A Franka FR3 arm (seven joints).
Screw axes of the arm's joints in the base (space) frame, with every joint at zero. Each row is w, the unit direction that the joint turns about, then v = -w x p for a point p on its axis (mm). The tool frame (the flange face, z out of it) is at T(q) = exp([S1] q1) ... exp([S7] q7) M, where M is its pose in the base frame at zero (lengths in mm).
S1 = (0, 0, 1, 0, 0, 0)
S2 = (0, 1, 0, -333, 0, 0)
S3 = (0, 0, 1, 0, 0, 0)
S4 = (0, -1, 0, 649, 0, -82.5)
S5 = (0, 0, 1, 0, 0, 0)
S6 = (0, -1, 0, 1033, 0, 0)
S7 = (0, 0, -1, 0, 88, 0)
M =
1 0 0 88
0 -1 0 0
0 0 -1 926
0 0 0 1
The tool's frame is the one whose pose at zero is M.
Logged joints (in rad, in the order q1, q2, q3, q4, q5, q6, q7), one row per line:
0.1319, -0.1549, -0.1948, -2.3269, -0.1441, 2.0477, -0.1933
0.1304, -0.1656, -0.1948, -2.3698, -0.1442, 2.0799, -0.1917
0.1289, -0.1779, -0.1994, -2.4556, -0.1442, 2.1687, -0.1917
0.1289, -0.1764, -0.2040, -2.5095, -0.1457, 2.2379, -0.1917
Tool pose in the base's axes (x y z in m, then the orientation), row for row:
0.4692, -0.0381, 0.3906, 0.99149, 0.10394, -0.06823, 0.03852
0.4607, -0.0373, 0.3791, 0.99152, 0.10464, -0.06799, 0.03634
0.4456, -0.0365, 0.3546, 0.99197, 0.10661, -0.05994, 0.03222
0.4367, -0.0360, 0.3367, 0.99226, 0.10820, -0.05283, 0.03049
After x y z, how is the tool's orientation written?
As a quaternion, x y z w.
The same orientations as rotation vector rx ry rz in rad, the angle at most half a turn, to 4 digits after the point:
3.0407, 0.3188, -0.2092
3.0449, 0.3213, -0.2088
3.0540, 0.3282, -0.1845
3.0582, 0.3335, -0.1628

